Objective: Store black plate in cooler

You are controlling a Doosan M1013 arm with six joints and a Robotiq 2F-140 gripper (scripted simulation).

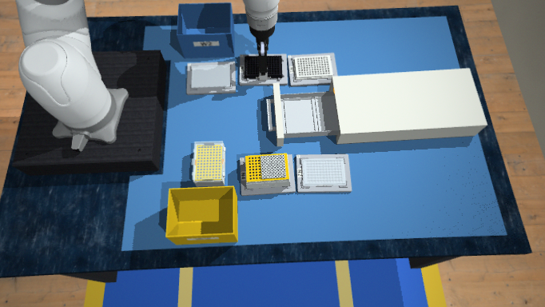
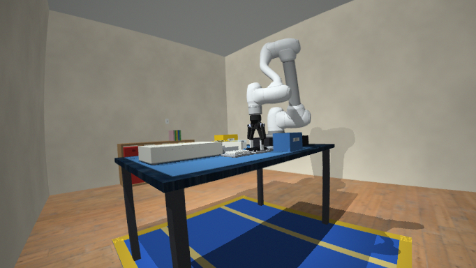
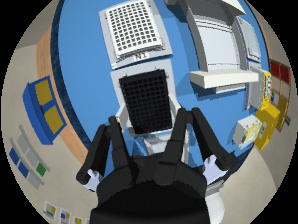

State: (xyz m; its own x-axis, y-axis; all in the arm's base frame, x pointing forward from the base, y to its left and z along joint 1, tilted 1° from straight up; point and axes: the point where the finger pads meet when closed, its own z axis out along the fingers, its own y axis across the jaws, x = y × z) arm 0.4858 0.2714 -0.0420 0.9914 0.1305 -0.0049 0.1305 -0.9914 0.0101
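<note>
Now: the grey work nest 4 cm below my hand. Round my hand: white plate 17 cm ahead, 2 cm to the left, 2 cm below; black plate 2 cm below; blue bin 21 cm behind, 10 cm to the left, 1 cm below.
</note>
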